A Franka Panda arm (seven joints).
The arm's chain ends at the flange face. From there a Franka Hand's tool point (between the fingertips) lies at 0.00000 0.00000 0.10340 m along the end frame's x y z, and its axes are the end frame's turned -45 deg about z.
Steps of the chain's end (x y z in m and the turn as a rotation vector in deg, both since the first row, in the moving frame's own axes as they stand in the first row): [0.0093 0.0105 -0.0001 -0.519 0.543 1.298]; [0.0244 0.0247 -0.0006 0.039 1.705 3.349]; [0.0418 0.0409 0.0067 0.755 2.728 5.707]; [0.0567 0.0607 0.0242 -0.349 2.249 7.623]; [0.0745 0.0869 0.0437 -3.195 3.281 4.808]
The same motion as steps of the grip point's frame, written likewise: [-0.0008 0.0154 -0.0001 -0.751 0.017 1.298]; [0.0019 0.0369 -0.0006 -1.178 1.233 3.349]; [0.0049 0.0612 0.0066 -1.395 2.463 5.707]; [-0.0006 0.0865 0.0241 -1.837 1.344 7.623]; [-0.0090 0.1224 0.0434 -4.579 0.061 4.808]
